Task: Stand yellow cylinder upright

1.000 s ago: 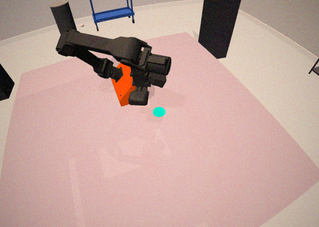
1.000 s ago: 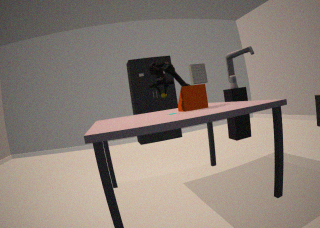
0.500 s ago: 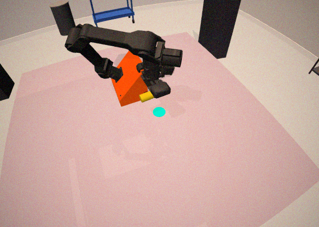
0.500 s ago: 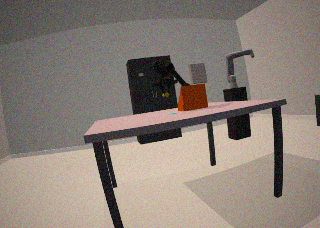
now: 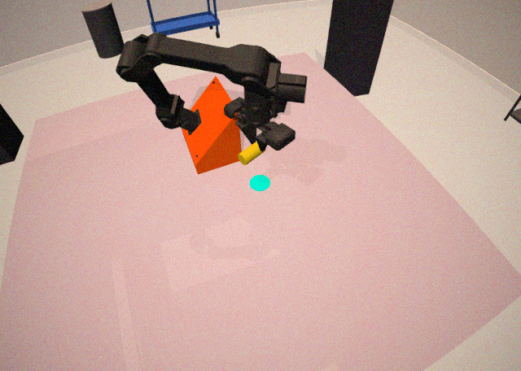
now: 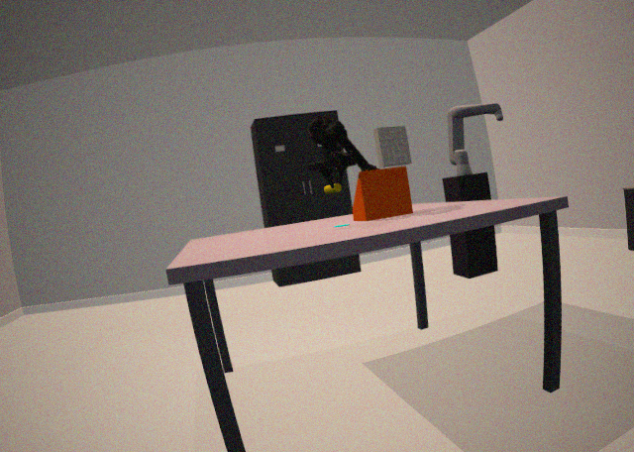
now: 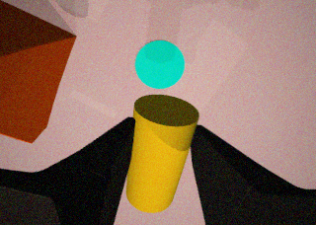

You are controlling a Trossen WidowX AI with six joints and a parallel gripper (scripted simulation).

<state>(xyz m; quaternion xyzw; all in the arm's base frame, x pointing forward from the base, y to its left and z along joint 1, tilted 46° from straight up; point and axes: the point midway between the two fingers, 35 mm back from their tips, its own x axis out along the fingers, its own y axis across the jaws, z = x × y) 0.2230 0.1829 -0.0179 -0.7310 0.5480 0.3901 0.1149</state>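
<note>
The cyan circle is 14 cm below my gripper tip. From my gripper tip the other things lie so: yellow cylinder: 2 cm to the right, 1 cm ahead.
</note>
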